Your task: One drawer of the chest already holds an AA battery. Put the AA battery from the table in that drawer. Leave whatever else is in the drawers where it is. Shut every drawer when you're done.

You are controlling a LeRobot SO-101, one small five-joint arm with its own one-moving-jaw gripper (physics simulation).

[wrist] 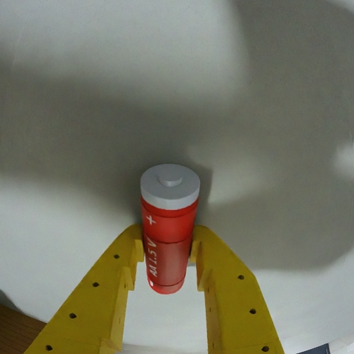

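The AA battery (169,237) is red with a light grey cap at its plus end, and it shows in the middle of the wrist view, its plus end toward the top of the picture. My gripper (167,246) has both yellow jaws in view, one pressing on each long side of the battery, so it is shut on the battery. The marking "AA 1.5 V" shows on the battery's red side. The chest's drawers and the battery in one of them cannot be made out in this view.
A pale grey-white table surface (75,150) lies under the battery, with broad dark shadows across it. A brown wooden surface (17,330) shows at the lower left corner. A dark edge (320,350) shows at the lower right.
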